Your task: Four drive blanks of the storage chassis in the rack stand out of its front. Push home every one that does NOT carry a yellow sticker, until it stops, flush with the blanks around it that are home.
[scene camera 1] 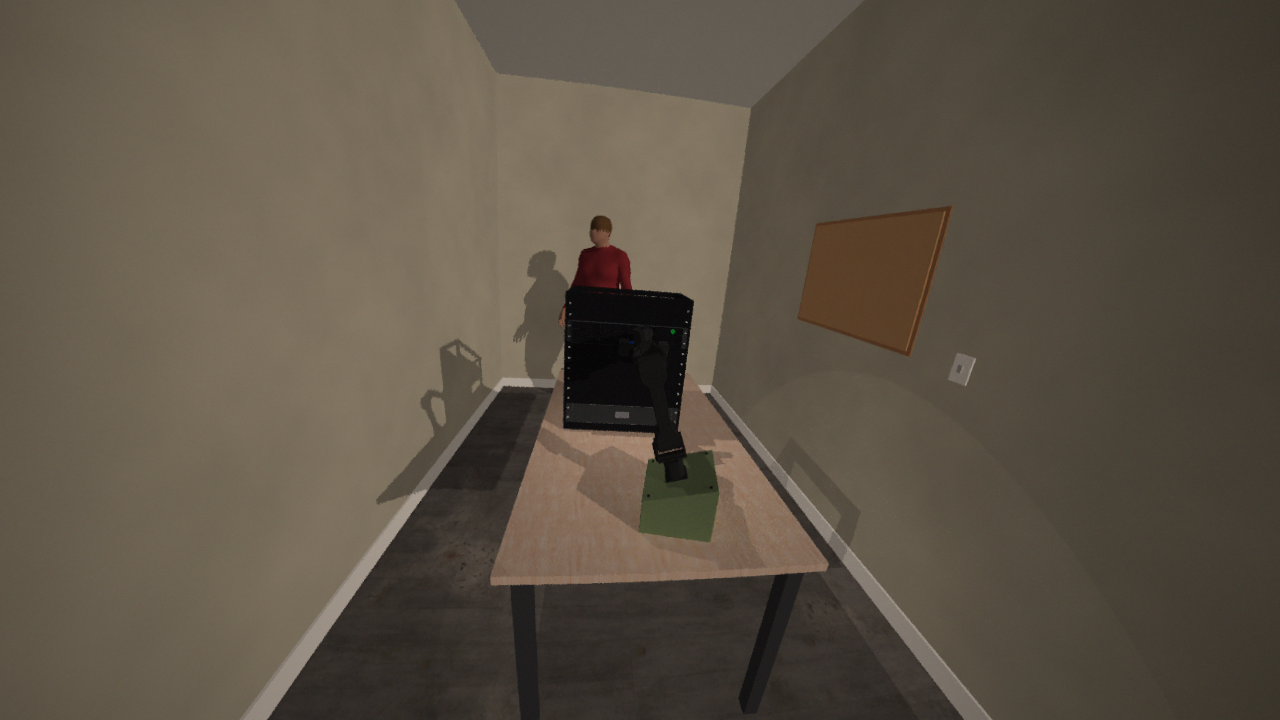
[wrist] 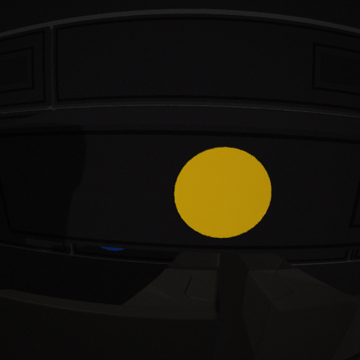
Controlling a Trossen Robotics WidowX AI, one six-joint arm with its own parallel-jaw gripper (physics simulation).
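Pixels of known places: arm's base, link origin: (scene camera 1: 676, 474).
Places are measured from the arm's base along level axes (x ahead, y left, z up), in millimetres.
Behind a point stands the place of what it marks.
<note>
The rack (scene camera 1: 567, 376) @[x 451, y 428, z 114 mm] stands on the table; its chassis front is dark and partly behind the arm in the scene view. In the wrist view a dark blank (wrist: 125, 192) carries a round yellow sticker (wrist: 223, 192). It looks nearer than the blank above it (wrist: 180, 60), with a strip of its top showing. Below it, a sliver of a blue sticker (wrist: 112, 248) shows on another blank, mostly hidden. My gripper (scene camera 1: 627, 347) @[x 461, y 136, z 277 mm] (wrist: 214, 235) is shut and empty, its tips at the lower edge of the yellow-stickered blank. Contact cannot be told. Other blanks are too dark to judge.
The arm's green base block (scene camera 1: 677, 516) @[x -105, y -3, z -62 mm] stands on the wooden table (scene camera 1: 572, 550) @[x -178, y 271, z -137 mm] in front of the rack. A grey panel (scene camera 1: 590, 413) @[x 460, y 327, z -49 mm] with a light label sits at the rack's bottom. A person in red (scene camera 1: 601, 268) stands behind the rack. Walls run along both sides.
</note>
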